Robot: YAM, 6 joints.
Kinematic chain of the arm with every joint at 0, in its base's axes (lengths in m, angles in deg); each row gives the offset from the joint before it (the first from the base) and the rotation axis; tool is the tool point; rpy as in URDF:
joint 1: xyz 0 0 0.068 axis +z
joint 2: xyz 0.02 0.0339 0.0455 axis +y
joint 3: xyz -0.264 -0.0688 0 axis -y
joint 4: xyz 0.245 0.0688 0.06 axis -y
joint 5: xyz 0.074 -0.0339 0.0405 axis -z
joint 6: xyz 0.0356 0 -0.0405 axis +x
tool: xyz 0 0 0 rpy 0 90 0
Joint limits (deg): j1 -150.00..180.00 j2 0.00..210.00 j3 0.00..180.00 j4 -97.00..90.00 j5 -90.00..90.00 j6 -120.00..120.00
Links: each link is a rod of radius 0.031 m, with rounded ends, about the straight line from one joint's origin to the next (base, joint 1, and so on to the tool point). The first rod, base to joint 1, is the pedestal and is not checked.
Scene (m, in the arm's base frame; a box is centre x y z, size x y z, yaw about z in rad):
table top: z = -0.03
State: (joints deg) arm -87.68 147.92 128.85 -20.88 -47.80 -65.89
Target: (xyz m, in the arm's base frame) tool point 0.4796 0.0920 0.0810
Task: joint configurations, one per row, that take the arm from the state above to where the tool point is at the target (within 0.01 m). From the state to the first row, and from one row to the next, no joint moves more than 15 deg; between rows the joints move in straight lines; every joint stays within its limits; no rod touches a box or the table.
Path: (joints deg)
1: -74.08 147.11 125.34 -22.82 -48.64 -65.89
2: -60.49 146.30 121.83 -24.76 -49.49 -65.89
3: -46.89 145.49 118.32 -26.71 -50.33 -65.89
4: -33.30 144.69 114.82 -28.65 -51.18 -65.89
5: -19.70 143.88 111.31 -30.59 -52.02 -65.89
6: -6.11 143.07 107.80 -32.53 -52.87 -65.89
7: 7.49 142.26 104.29 -34.47 -53.71 -65.89

